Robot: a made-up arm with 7 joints.
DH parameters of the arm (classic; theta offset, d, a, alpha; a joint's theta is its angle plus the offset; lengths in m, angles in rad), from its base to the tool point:
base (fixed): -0.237 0 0.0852 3.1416
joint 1: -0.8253 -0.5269 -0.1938 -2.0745
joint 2: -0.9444 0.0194 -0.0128 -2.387
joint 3: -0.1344 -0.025 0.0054 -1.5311
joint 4: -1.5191 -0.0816 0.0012 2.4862
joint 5: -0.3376 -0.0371 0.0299 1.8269
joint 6: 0 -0.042 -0.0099 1.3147
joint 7: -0.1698 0 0.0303 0
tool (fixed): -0.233 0.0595 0 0
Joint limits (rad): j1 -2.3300..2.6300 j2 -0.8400..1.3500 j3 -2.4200..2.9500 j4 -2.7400..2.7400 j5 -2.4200..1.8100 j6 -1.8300..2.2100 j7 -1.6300..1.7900
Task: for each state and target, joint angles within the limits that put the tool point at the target. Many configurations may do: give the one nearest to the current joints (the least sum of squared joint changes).
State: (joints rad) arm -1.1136 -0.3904 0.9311 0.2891 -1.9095 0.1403 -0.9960
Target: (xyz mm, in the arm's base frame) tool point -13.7 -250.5 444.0
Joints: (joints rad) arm -0.5659 -0.6223 1.2680 0.2011 -1.6947 -0.1064 -1.0820
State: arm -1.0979 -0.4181 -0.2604 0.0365 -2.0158 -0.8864 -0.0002
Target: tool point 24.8 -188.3 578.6
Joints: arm -0.6790 0.0507 -0.5645 -0.4775 -1.5952 -1.4202 -0.0798
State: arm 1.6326 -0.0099 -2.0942 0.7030 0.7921 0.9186 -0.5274
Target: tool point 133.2 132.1 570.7
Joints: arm 2.3207 -0.2432 -2.0305 0.6689 0.6231 1.0332 -0.5390
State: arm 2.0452 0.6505 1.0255 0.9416 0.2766 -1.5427 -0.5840
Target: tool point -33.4 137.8 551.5
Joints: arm 1.6794 0.6003 1.2456 1.0780 -0.1036 -1.5780 -0.5243
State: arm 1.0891 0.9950 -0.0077 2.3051 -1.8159 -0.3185 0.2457
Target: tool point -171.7 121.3 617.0
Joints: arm 1.3616 0.5044 0.2563 2.6373 -1.9965 0.0478 0.2142
